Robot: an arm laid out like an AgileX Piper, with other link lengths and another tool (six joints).
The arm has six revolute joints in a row. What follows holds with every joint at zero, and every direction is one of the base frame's. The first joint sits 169.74 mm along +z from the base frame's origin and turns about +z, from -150.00 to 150.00 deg. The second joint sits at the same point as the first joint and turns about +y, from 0.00 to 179.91 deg. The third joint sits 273.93 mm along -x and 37.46 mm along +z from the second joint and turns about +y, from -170.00 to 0.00 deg. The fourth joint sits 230.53 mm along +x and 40.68 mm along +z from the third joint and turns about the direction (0.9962, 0, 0.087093), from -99.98 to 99.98 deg. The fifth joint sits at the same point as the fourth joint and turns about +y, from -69.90 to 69.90 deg. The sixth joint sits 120.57 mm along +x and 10.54 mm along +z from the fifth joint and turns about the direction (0.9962, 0, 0.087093), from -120.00 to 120.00 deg. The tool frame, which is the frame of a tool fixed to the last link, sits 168.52 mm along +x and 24.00 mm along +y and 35.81 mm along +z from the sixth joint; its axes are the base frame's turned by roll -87.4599, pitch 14.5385 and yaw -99.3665 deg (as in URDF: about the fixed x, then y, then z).
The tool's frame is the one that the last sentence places.
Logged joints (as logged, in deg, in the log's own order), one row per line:
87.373 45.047 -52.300 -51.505 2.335 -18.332
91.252 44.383 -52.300 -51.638 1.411 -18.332
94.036 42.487 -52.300 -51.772 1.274 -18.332
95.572 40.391 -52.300 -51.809 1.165 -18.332
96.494 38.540 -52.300 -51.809 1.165 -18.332
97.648 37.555 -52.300 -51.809 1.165 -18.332
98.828 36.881 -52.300 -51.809 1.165 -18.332
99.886 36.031 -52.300 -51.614 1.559 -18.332
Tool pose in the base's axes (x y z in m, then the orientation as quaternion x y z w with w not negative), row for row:
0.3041 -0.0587 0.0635 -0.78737 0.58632 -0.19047 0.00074
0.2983 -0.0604 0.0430 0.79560 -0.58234 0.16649 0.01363
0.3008 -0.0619 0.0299 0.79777 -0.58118 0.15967 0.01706
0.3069 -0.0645 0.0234 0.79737 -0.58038 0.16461 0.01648
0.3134 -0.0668 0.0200 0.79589 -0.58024 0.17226 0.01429
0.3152 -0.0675 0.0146 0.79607 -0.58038 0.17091 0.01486
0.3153 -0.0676 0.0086 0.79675 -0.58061 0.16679 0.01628
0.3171 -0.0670 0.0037 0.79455 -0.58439 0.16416 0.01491
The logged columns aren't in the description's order. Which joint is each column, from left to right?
Columns, left to right: joint 2, joint 5, joint 3, joint 6, joint 4, joint 1.
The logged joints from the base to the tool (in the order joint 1, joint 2, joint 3, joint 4, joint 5, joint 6), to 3 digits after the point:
-18.332 87.373 -52.300 2.335 45.047 -51.505
-18.332 91.252 -52.300 1.411 44.383 -51.638
-18.332 94.036 -52.300 1.274 42.487 -51.772
-18.332 95.572 -52.300 1.165 40.391 -51.809
-18.332 96.494 -52.300 1.165 38.540 -51.809
-18.332 97.648 -52.300 1.165 37.555 -51.809
-18.332 98.828 -52.300 1.165 36.881 -51.809
-18.332 99.886 -52.300 1.559 36.031 -51.614

